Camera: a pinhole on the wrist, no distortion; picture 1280 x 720 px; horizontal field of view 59.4 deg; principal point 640.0 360.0 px. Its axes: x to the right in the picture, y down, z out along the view. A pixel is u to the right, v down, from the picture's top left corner.
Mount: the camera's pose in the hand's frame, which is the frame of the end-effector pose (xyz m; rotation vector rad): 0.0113 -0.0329 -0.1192 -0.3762 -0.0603 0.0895
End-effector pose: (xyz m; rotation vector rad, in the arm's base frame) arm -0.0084 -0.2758 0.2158 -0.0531 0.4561 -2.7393
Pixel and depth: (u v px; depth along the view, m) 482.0 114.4 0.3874
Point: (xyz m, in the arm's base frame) 0.0869 -0.3563 0.4647
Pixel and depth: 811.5 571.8 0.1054
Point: -0.0189 -0.2961 0.1807
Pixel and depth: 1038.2 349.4 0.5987
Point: -0.0627 -0.6536 0.5716
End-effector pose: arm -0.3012 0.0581 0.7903 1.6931 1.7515 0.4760
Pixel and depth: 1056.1 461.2 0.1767
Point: -0.2316 0.1167 0.7826
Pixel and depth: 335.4 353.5 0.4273
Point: -0.0436 -0.1122 0.6910
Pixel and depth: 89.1 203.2 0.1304
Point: -0.3063 -0.0033 0.7924
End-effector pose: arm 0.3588 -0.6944 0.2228 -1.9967 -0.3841 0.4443
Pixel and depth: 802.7 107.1 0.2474
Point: 0.3264 -0.5805 0.1542
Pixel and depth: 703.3 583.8 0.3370
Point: 0.2914 -0.6299 0.0136
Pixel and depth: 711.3 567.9 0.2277
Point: 0.3345 -0.6715 0.1085
